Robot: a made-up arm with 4 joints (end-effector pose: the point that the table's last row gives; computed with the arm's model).
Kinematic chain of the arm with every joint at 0, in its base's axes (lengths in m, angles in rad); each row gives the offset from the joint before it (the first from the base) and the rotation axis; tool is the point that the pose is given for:
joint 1: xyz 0 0 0.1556 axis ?
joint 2: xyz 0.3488 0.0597 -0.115 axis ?
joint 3: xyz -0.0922 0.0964 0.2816 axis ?
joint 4: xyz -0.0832 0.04 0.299 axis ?
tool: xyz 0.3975 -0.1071 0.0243
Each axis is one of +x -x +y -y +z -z.
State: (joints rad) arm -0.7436 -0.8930 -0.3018 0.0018
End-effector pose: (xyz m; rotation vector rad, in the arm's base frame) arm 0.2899 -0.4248 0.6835 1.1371 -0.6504 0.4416
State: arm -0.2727 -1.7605 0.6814 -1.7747
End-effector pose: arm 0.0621 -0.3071 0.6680 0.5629 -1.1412 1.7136
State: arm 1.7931 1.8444 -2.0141 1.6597
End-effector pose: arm -0.0301 -0.0913 0.1302 -1.3812 1.4474 -1.2916
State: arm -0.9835 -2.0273 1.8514 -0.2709
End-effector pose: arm 0.1800 -0.2496 0.7386 0.0277 -0.9985 0.3346
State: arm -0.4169 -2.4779 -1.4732 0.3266
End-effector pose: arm 0.6186 0.1747 0.0318 -2.2650 -0.5872 -0.6487
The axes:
joint 1: +y
joint 2: -x
joint 3: -x
joint 4: -z

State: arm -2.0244 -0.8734 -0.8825 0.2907
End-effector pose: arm -0.1456 -0.3795 0.6671 1.2028 -1.1901 1.4888
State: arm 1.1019 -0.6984 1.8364 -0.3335
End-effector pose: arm 0.4742 0.2749 -0.2589 -0.8584 1.1560 0.8986
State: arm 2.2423 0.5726 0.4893 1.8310
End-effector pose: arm 0.4143 0.4214 -0.1323 -1.7456 0.6955 -0.0449
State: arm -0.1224 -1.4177 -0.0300 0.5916
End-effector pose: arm 0.4654 -0.5580 0.0057 1.4233 0.3281 -0.3952
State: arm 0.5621 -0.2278 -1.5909 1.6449
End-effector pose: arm -0.0944 -0.1379 -0.0639 1.0695 1.8367 -1.5902
